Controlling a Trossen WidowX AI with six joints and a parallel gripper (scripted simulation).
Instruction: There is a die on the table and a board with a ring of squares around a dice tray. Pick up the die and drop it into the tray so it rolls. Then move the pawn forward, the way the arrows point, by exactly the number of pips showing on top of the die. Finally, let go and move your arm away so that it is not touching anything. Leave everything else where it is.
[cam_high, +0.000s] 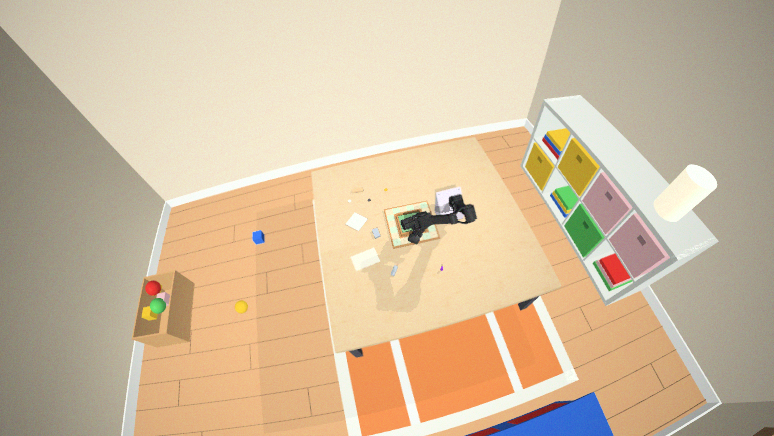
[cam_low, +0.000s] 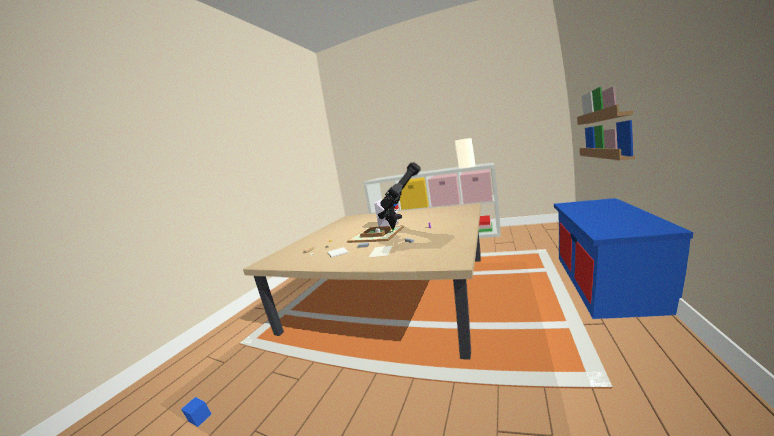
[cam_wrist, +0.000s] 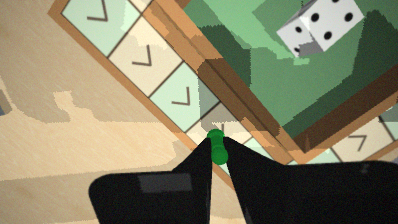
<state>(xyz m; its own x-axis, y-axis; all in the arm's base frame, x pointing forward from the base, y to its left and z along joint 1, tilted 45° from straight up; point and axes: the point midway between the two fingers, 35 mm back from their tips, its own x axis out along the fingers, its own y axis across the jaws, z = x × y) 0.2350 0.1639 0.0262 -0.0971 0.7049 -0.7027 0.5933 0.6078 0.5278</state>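
My gripper tip is now 1 cm below the green pawn. The rest, counted from my gripper tip: purple piece (22 cm to the left, 8 cm behind, 1 cm below); then green dice tray (11 cm to the right, 2 cm below, 2 cm ahead); then white die (10 cm to the right, 2 cm ahead).
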